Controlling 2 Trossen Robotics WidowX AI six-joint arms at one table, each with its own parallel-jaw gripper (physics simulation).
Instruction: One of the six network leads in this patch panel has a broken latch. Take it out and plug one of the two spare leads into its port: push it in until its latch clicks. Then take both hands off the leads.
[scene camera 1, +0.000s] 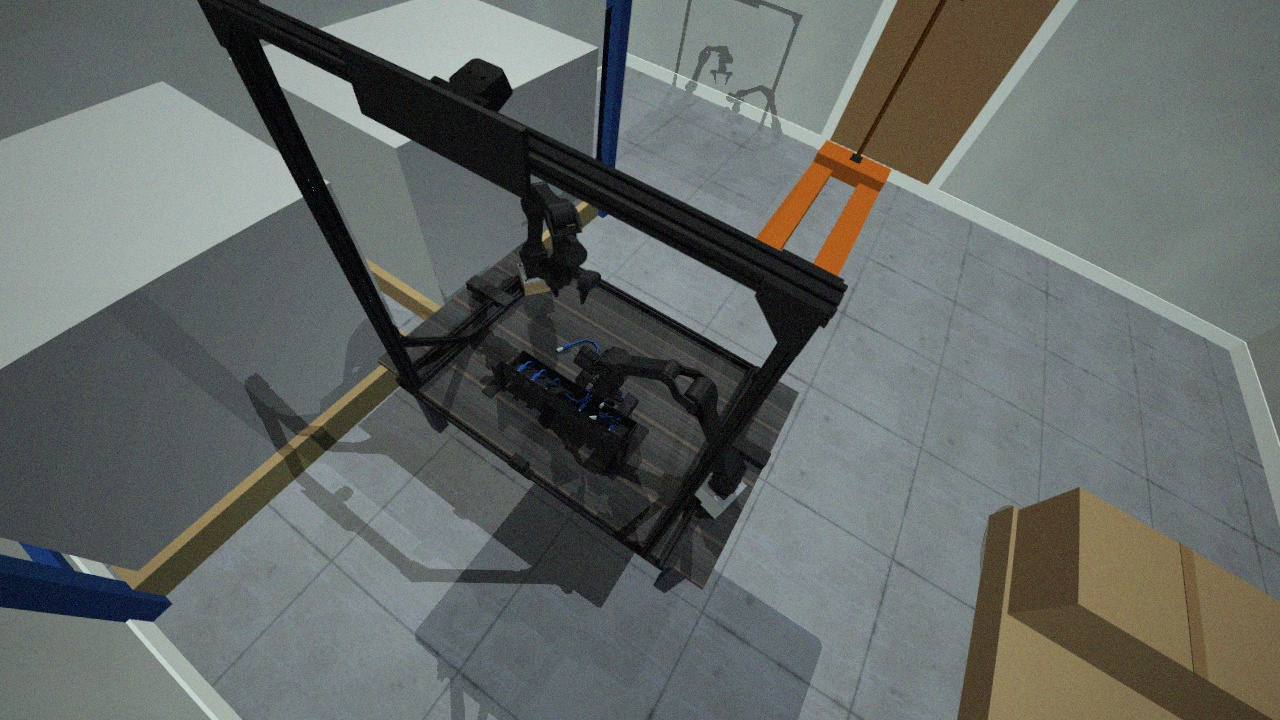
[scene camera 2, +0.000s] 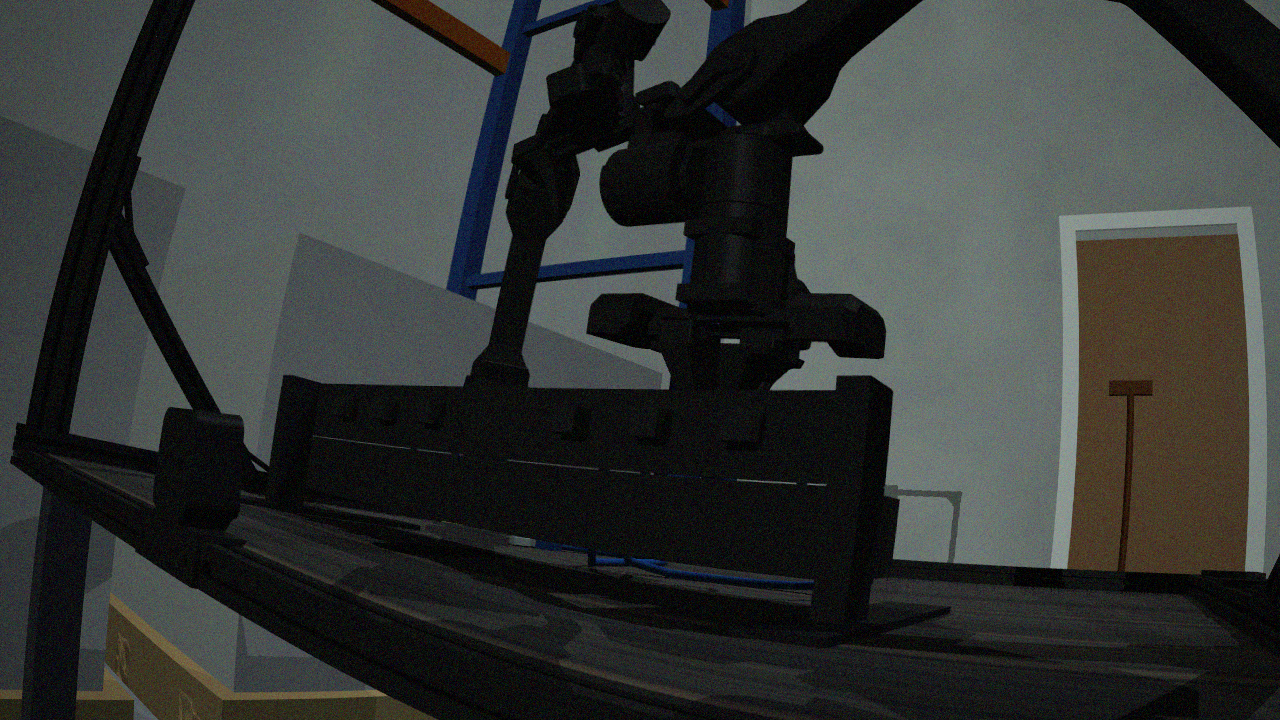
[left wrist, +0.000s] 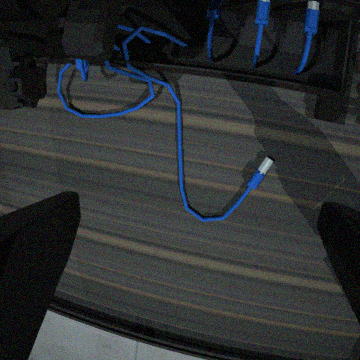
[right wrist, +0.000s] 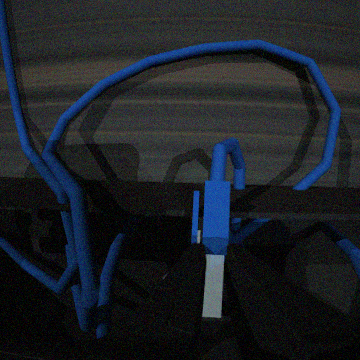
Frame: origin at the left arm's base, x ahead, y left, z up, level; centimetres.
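Where they show: left gripper, fingertip midpoint: (scene camera 1: 569, 300) (scene camera 2: 599, 202) (left wrist: 204, 210); right gripper, fingertip midpoint: (scene camera 1: 604, 403) (right wrist: 213, 254); right arm's base, link origin: (scene camera 1: 722, 484).
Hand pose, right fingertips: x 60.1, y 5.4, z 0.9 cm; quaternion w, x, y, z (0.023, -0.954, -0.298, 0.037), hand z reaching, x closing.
Observation:
Each offset is from my right fingertips to the centre of the thing. "spot": to the spot under its first point.
The dark patch panel @(dx -5.1, dy -10.7, dz -2.4 cm) (scene camera 1: 540, 399) (scene camera 2: 572, 510) stands on the table. In the left wrist view, blue leads @(spot: dx -15.0, dy -16.9, dz +1.7 cm) (left wrist: 262, 15) @(dx -18.4, dy -21.2, dz +1.5 cm) (left wrist: 312, 20) stand in a row at it. A loose blue lead with a pale plug @(spot: dx -27.8, dy -4.6, dz -6.9 cm) (scene camera 1: 562, 348) (left wrist: 266, 165) lies on the table beside it. My left gripper (scene camera 1: 571, 288) (left wrist: 204, 210) is open and empty, high above the table near that loose plug. My right gripper (scene camera 1: 597, 399) (right wrist: 213, 254) is shut on a blue lead @(spot: dx -0.9, dy +1.3, dz -0.3 cm) (right wrist: 216, 210) at its boot, the pale plug pointing down between the fingers, over the panel. Its latch state and the ports below are too dark to tell.
A blue cable loop @(spot: dx -3.6, dy +8.4, dz -7.1 cm) (left wrist: 85, 116) (right wrist: 200, 49) arches over the table beside the panel. More cables @(spot: dx -4.0, dy -1.7, dz +1.3 cm) (right wrist: 82, 240) crowd close to the right fingers. A black frame (scene camera 1: 662, 210) spans the table. Boxes (scene camera 1: 1127, 555) and an orange pallet truck (scene camera 1: 845, 228) stand on the floor.

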